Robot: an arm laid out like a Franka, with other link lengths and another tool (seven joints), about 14 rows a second.
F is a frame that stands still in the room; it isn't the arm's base.
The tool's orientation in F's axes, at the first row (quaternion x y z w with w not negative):
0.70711, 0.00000, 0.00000, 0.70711
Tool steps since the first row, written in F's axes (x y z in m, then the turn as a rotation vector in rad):
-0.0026, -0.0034, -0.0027, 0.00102, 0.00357, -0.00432
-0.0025, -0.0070, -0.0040, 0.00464, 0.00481, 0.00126
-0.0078, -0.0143, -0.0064, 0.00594, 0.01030, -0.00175
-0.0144, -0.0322, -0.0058, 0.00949, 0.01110, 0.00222
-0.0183, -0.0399, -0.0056, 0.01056, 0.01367, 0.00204
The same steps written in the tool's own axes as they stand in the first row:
-0.0026, -0.0027, 0.0034, 0.00102, -0.00432, -0.00357
-0.0025, -0.0040, 0.0070, 0.00464, 0.00126, -0.00481
-0.0078, -0.0064, 0.0143, 0.00594, -0.00175, -0.01030
-0.0144, -0.0058, 0.0322, 0.00949, 0.00222, -0.01110
-0.0183, -0.0056, 0.0399, 0.01056, 0.00204, -0.01367

